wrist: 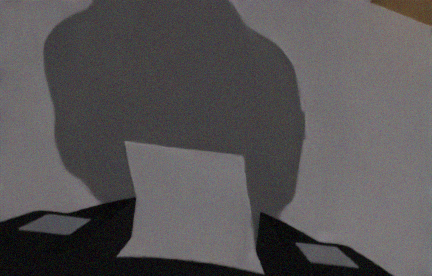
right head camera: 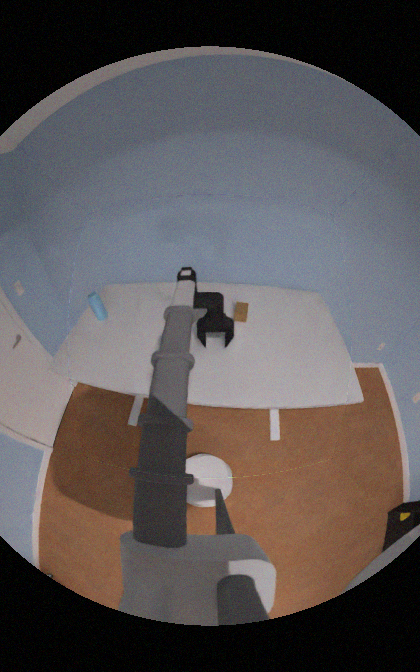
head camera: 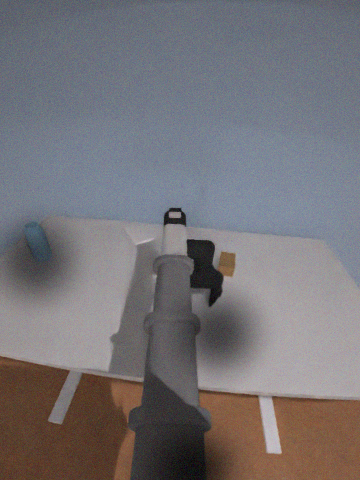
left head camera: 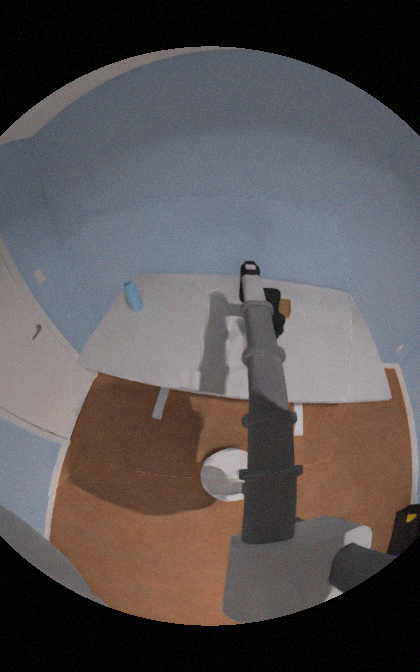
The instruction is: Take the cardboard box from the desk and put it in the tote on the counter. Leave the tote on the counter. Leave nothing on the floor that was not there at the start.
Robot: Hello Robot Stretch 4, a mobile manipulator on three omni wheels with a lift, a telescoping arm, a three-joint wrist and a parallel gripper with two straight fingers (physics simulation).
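Frame: origin at the robot's base, x ahead, y left, z up, level; millimetres.
Where they show: gripper, between the fingertips: point(wrist: 196, 224) point(head camera: 197, 304).
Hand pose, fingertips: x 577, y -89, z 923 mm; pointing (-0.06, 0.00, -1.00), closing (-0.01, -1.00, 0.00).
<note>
After its pixels a point has its place.
The small brown cardboard box point(head camera: 227, 264) {x 732, y -213, z 973 mm} point(left head camera: 285, 308) point(right head camera: 241, 312) sits on the white desk point(head camera: 300, 320) {x 512, y -433, z 923 mm} point(left head camera: 330, 360) point(right head camera: 300, 360), toward its back edge. A corner of the box point(wrist: 410, 9) {x 723, y -201, z 930 mm} shows at the top right of the wrist view. My gripper point(right head camera: 216, 344) is open and empty, over the desk, left of the box and nearer the desk's front edge, apart from the box. In the head view and the left head view the arm and wrist partly hide the gripper. The tote and the counter do not show in these views.
A blue cylindrical object point(head camera: 38, 242) {x 765, y 530, z 1024 mm} point(left head camera: 133, 296) point(right head camera: 97, 306) lies at the desk's back left. A white round object point(left head camera: 225, 474) point(right head camera: 210, 480) is on the floor before the desk. A dark object with a yellow mark point(left head camera: 403, 531) point(right head camera: 400, 527) stands at the lower right. A pale door point(left head camera: 30, 360) point(right head camera: 30, 375) is at left.
</note>
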